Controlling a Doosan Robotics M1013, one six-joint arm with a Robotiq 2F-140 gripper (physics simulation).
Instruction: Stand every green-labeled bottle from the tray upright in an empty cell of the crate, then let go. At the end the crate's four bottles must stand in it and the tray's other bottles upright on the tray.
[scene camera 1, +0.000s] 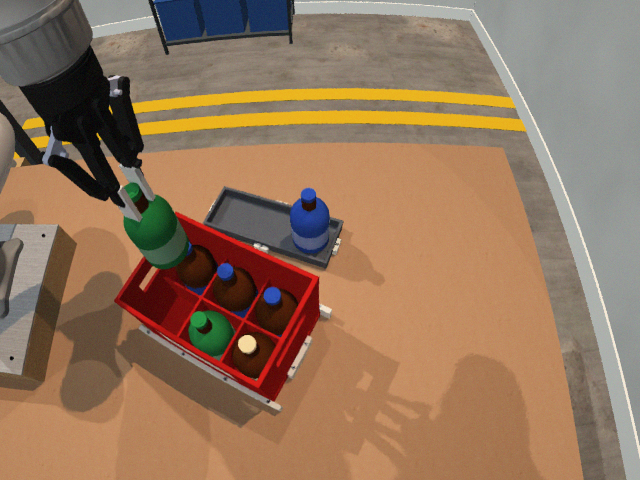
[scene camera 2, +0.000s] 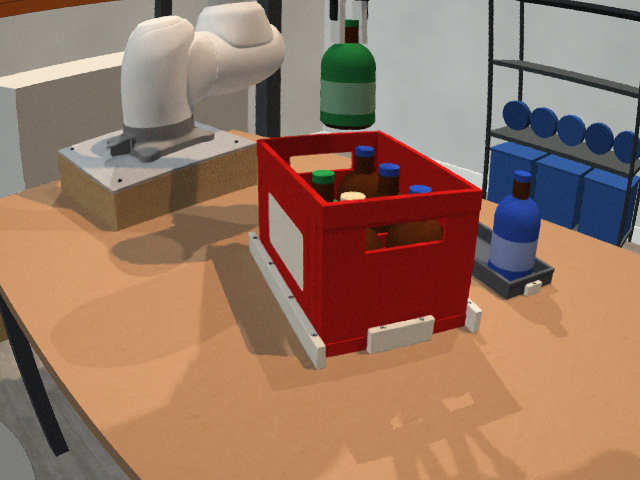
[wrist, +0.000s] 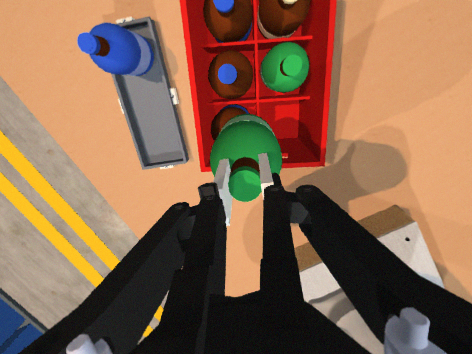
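Seen in the pictures: gripper, fingertip midpoint: (scene camera 1: 140, 206) (scene camera 2: 348, 43) (wrist: 245, 170); arm's base at its link origin: (scene camera 2: 158, 142).
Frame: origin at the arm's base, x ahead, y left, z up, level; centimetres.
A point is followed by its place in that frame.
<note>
My gripper (scene camera 1: 142, 205) @[x 50.6, y -3.0, z 22.3 cm] (scene camera 2: 353, 38) @[x 50.6, y -3.0, z 22.3 cm] (wrist: 245, 170) @[x 50.6, y -3.0, z 22.3 cm] is shut on the neck of a green-labeled bottle (scene camera 1: 155, 227) @[x 52.6, y -5.5, z 20.8 cm] (scene camera 2: 347, 67) @[x 52.7, y -6.0, z 19.1 cm] (wrist: 246, 140) @[x 52.7, y -4.5, z 21.6 cm]. The bottle hangs roughly upright above the robot-side end of the red crate (scene camera 1: 258, 260) @[x 64.3, y -3.7, z 5.7 cm] (scene camera 2: 392, 289) @[x 67.9, y -17.5, z -2.2 cm] (wrist: 327, 75) @[x 51.3, y -16.2, z 8.1 cm], its base higher than the rim. One corner cell (scene camera 1: 173, 304) @[x 44.8, y -4.6, z -8.5 cm] (wrist: 295, 130) @[x 43.1, y -10.1, z -8.6 cm] is empty. Another green bottle (scene camera 1: 210, 333) @[x 55.8, y -14.6, z 3.3 cm] (scene camera 2: 323, 178) @[x 55.7, y -14.3, z 6.5 cm] (wrist: 285, 67) @[x 55.2, y -12.4, z 6.8 cm] stands in the cell beside it. A blue bottle (scene camera 1: 309, 222) @[x 73.0, y 4.9, z 1.9 cm] (scene camera 2: 515, 227) @[x 74.1, y 4.2, z -0.2 cm] (wrist: 120, 50) @[x 71.4, y 6.0, z 2.3 cm] stands upright at one end of the grey tray (scene camera 1: 242, 217) @[x 59.1, y 14.5, z -8.9 cm] (scene camera 2: 509, 289) @[x 75.7, y 1.2, z -7.9 cm] (wrist: 150, 120) @[x 62.3, y 13.9, z -8.9 cm].
Three blue-capped brown bottles fill the crate's tray-side row, one (scene camera 1: 234, 289) @[x 59.8, y -7.3, z 3.1 cm] in the middle. A cream-capped brown bottle (scene camera 1: 253, 356) @[x 62.7, y -18.8, z 4.0 cm] (wrist: 285, 17) @[x 60.5, y -16.3, z 2.9 cm] stands in a far corner cell. The robot's base plate (scene camera 1: 38, 289) @[x 15.8, y -2.8, z -1.2 cm] (scene camera 2: 98, 155) @[x -4.9, y -13.0, z -0.2 cm] is beside the crate.
</note>
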